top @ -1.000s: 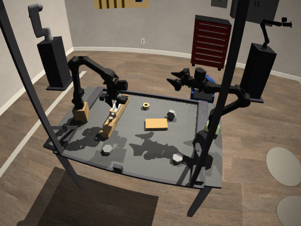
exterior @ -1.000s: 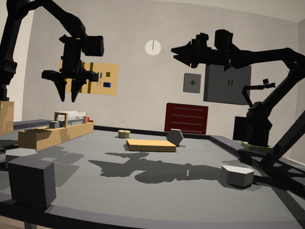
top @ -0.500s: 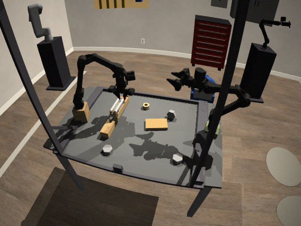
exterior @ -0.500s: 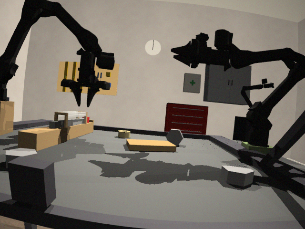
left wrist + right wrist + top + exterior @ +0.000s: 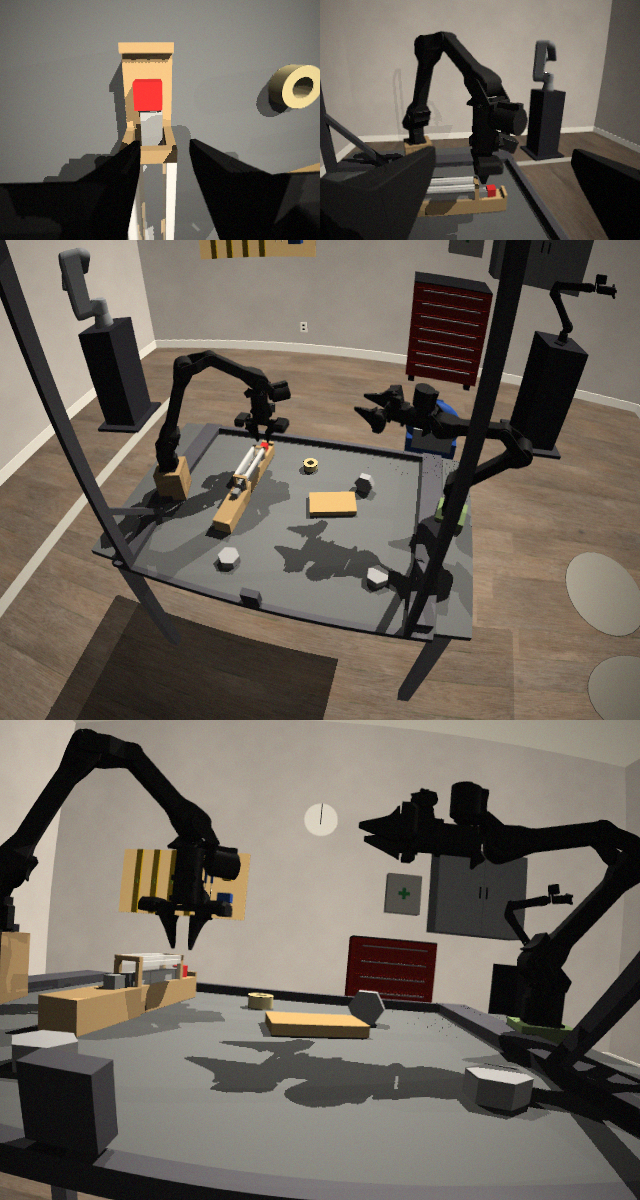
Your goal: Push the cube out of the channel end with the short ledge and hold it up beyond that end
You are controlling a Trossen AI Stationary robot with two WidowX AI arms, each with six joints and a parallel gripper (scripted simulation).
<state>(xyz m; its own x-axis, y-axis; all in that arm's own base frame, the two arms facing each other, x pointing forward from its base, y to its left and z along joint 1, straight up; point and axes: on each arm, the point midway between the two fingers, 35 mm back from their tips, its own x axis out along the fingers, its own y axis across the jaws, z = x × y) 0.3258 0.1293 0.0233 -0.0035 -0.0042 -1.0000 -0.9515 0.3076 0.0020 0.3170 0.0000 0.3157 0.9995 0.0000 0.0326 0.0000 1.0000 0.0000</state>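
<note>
Now: left hand 3 cm short of the red cube, 1 cm to the right of it and 8 cm above it. From my left hand the other things lie so: tan channel: 10 cm behind, 3 cm to the left, 8 cm below; tan ring: 17 cm to the right, 13 cm below; flat tan plate: 18 cm behind, 27 cm to the right, 13 cm below.
</note>
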